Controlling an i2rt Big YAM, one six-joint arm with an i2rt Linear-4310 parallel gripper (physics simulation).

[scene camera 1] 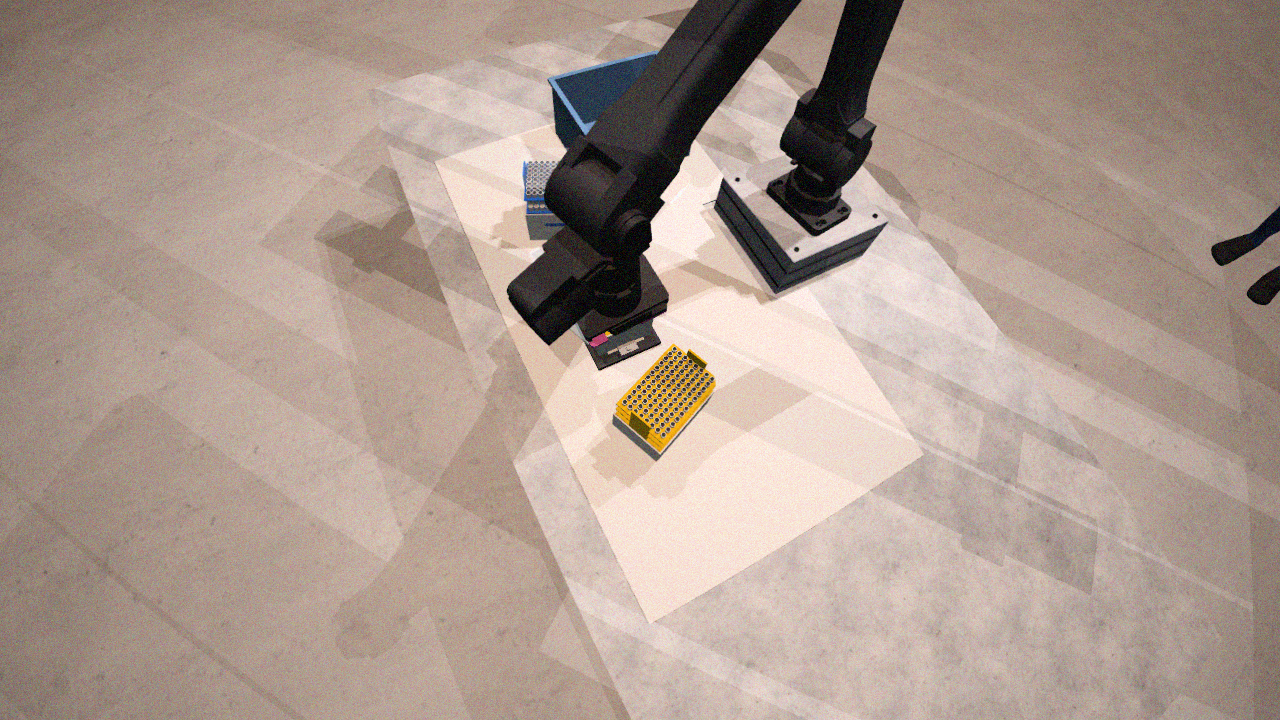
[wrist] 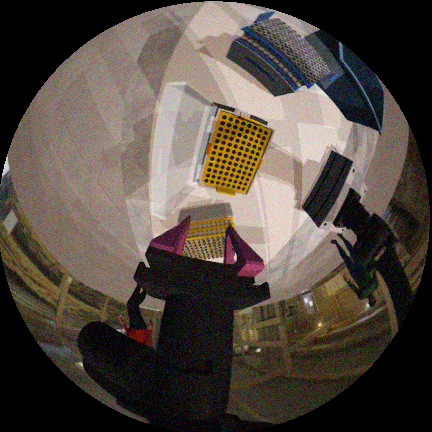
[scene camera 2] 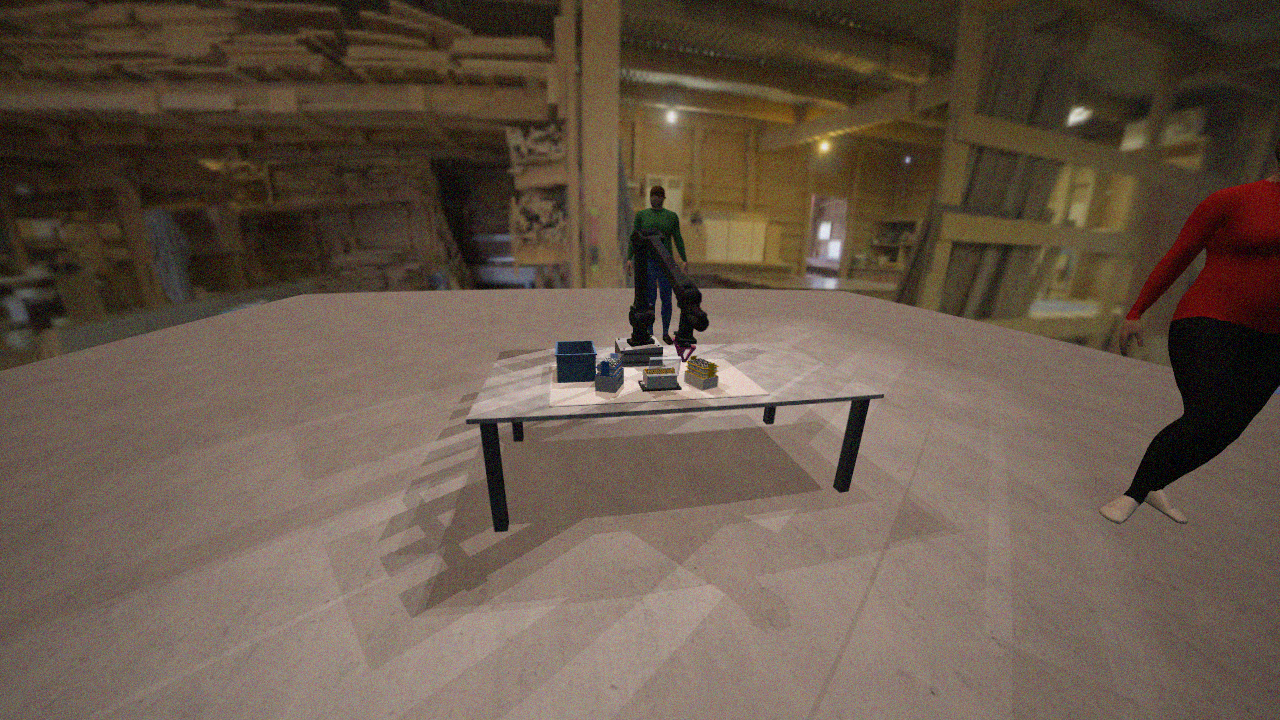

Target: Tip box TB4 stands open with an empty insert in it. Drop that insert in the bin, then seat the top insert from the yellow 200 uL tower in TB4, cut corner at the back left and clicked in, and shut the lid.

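My gripper (scene camera 2: 685, 352) (wrist: 208, 222) is partly open and empty, its two pink fingers apart above the table near TB4. Tip box TB4 (scene camera 2: 660, 380) is largely hidden under the arm in scene camera 1. In the wrist view its yellow insert (wrist: 237, 152) sits in the box, its holes dark and empty. TB4's clear lid (wrist: 170, 150) stands open on the far side from the robot base. The yellow 200 uL tower (scene camera 1: 666, 398) (scene camera 2: 701, 373) (wrist: 207, 237) stands beside TB4, turned at an angle, with tips in its top insert; the fingers partly cover it in the wrist view.
The blue bin (scene camera 1: 565, 120) (scene camera 2: 575, 362) (wrist: 350, 100) stands at the far end, partly behind the arm in scene camera 1. A blue tip tower (scene camera 1: 539, 183) (scene camera 2: 609, 376) (wrist: 287, 50) stands between bin and TB4. The robot base block (scene camera 1: 760, 241) (wrist: 327, 187) is on TB4's other side.
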